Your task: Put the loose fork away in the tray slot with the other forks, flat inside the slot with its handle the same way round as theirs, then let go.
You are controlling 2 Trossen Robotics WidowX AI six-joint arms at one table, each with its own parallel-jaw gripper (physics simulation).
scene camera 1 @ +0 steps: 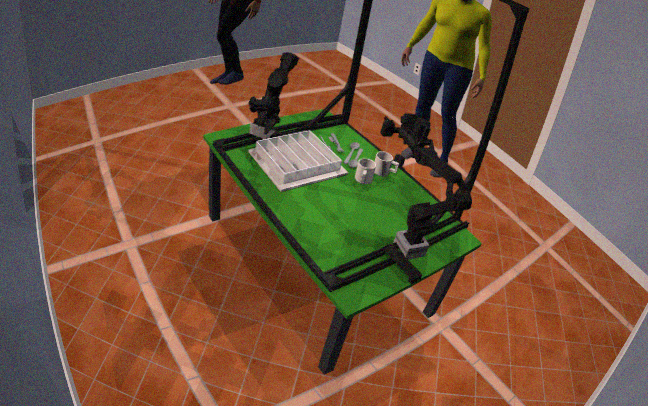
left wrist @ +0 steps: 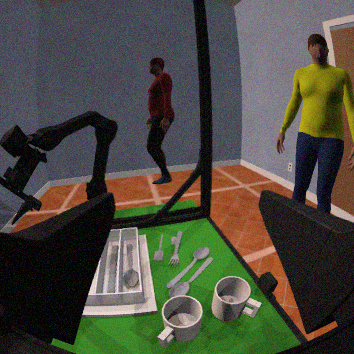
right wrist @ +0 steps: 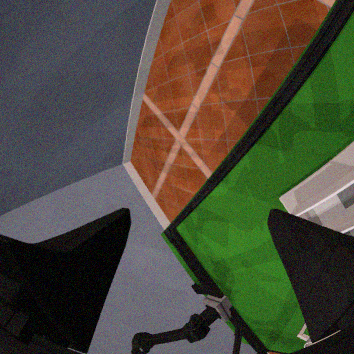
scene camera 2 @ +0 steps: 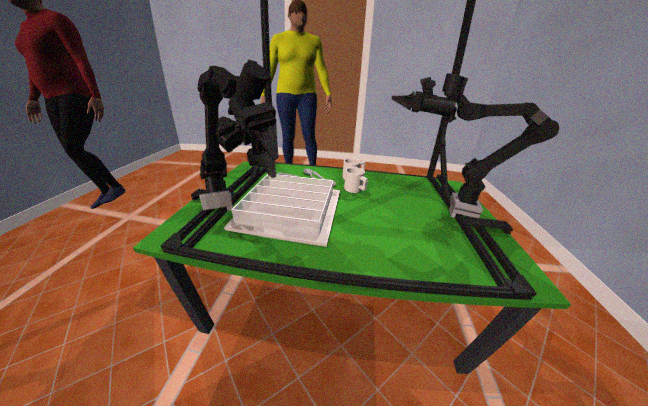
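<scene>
A loose fork (left wrist: 174, 254) (scene camera 1: 337, 143) lies on the table beside the tray, tines towards the mugs in the left wrist view. Another short utensil (left wrist: 159, 252) lies between it and the tray. The white tray (scene camera 1: 280, 185) (scene camera 2: 326, 235) (left wrist: 149, 292) (right wrist: 312, 186) has long parallel slots; a spoon (left wrist: 131, 275) lies in one. Which slot holds the forks is not clear. My left gripper (scene camera 2: 398, 101) (left wrist: 188, 199) is open and empty, high above the table. My right gripper (scene camera 2: 272, 169) (right wrist: 201, 217) is open and empty, raised near the tray's far left in scene camera 2.
Two loose spoons (left wrist: 194, 260) (left wrist: 192, 284) lie near the fork. Two white mugs (left wrist: 181, 320) (left wrist: 231, 300) (scene camera 1: 365, 171) (scene camera 1: 383, 163) stand beside the spoons. A black frame (scene camera 1: 272, 216) (scene camera 2: 350, 280) runs along the table edges, with tall posts (scene camera 1: 356, 60) (scene camera 1: 500, 95) at one side.
</scene>
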